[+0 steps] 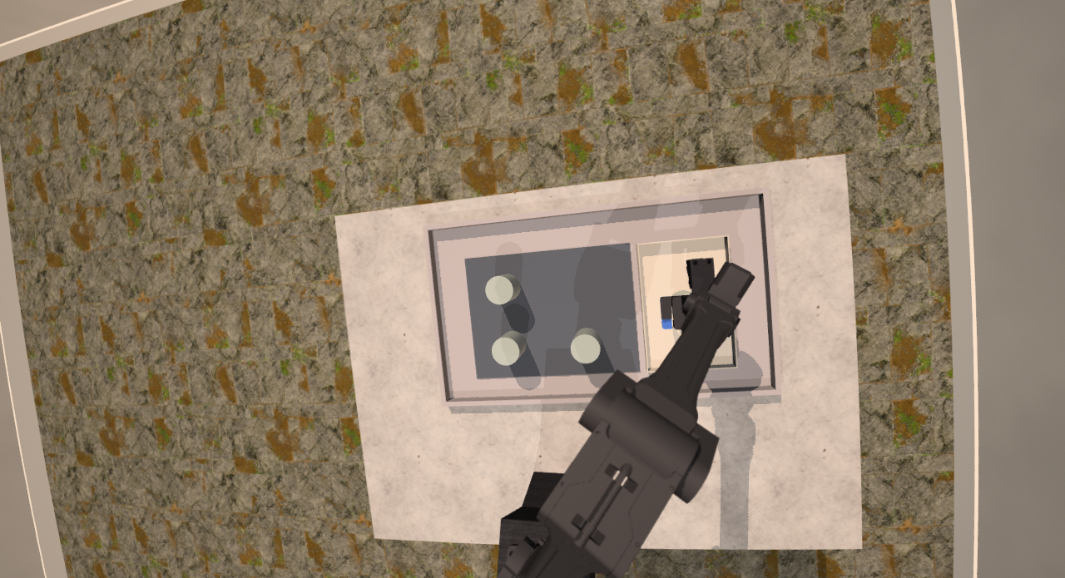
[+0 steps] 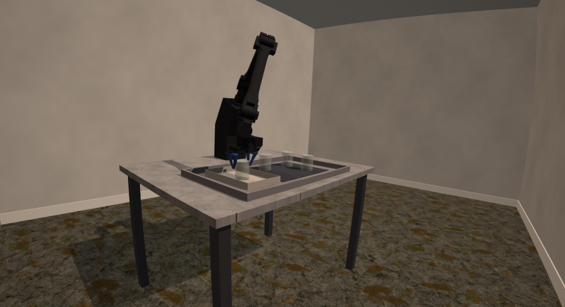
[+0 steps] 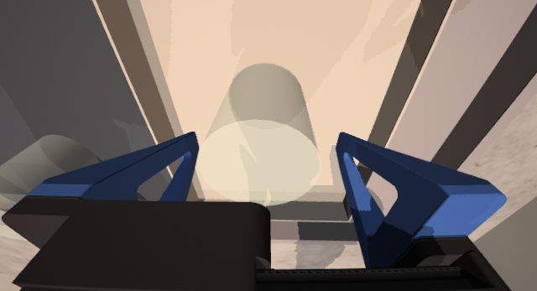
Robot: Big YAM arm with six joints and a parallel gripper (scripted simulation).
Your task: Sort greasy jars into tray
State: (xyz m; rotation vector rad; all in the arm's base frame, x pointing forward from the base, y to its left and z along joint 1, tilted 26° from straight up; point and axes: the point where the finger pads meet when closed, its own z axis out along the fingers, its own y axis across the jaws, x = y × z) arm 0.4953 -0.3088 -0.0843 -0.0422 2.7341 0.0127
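Now: hand 5 cm above the cream tray. The rest, counted from my hand: dark grey mat (32 cm to the left, 6 cm below, 1 cm behind).
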